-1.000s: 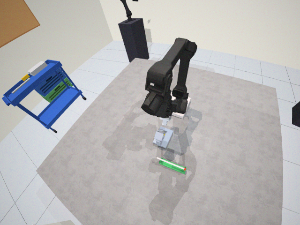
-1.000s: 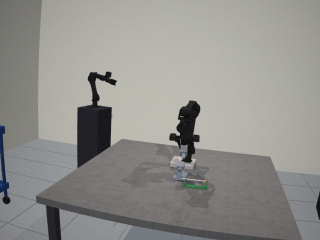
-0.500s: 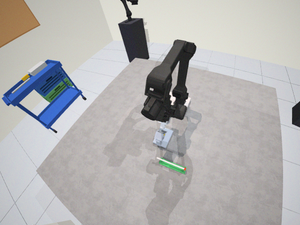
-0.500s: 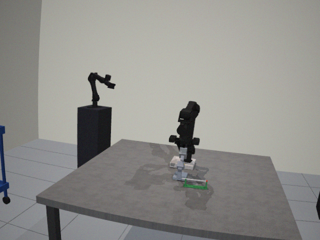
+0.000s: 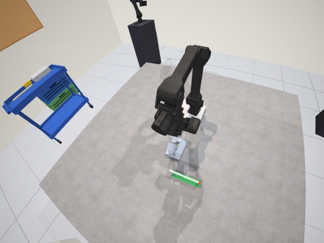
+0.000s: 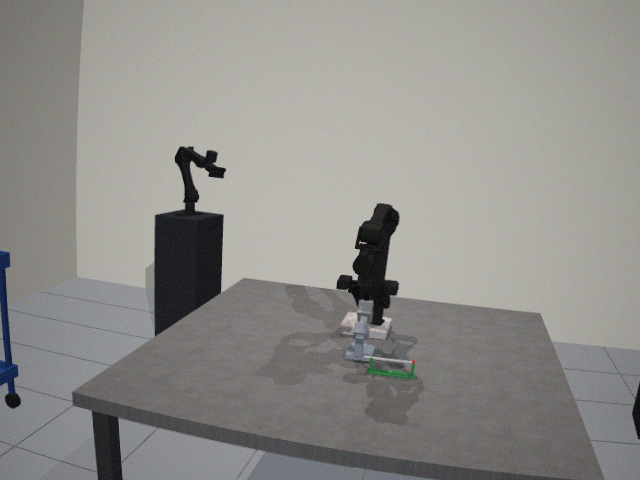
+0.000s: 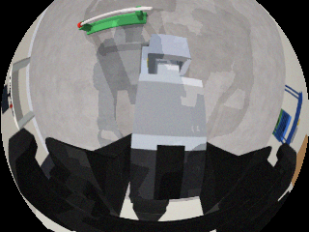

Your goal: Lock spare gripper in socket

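Right now the green cradle is 150 mm ahead of my gripper tip, 140 mm to the left of it and 110 mm below it. From my gripper tip the other things lie so: mount 80 mm below, 70 mm ahead, 10 mm to the left; spare gripper 20 mm ahead.
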